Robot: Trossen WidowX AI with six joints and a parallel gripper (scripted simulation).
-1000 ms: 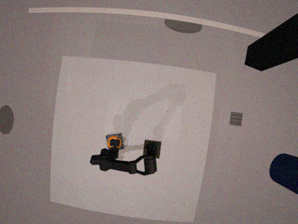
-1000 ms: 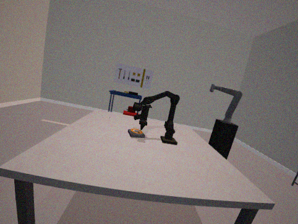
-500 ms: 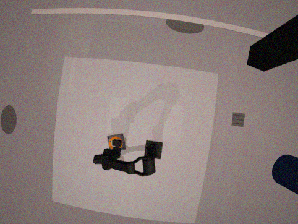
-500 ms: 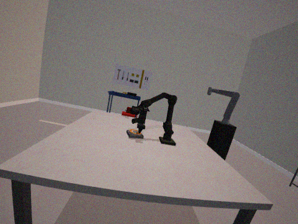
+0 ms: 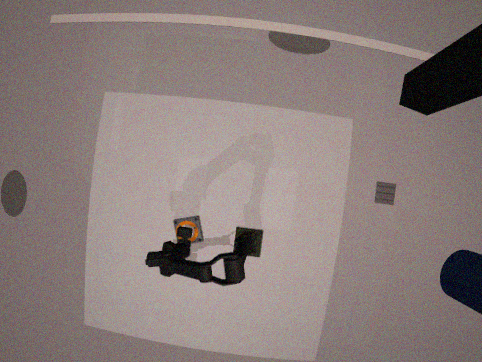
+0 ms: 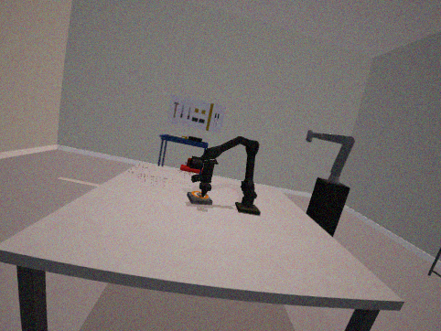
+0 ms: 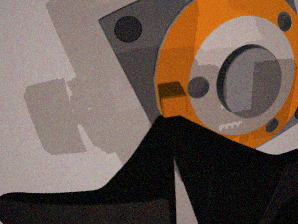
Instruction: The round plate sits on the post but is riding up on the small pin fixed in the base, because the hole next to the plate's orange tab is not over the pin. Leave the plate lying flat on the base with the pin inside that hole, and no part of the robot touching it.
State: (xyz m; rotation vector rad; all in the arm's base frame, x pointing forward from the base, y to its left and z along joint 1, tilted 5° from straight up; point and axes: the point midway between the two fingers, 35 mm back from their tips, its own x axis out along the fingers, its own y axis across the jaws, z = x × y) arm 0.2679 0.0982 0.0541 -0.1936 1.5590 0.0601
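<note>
My gripper tip is now 2 cm to the left of the plate and 2 cm short of it. Round my gripper tip: grey square base: 5 cm to the right, 2 cm below, 2 cm ahead.
</note>
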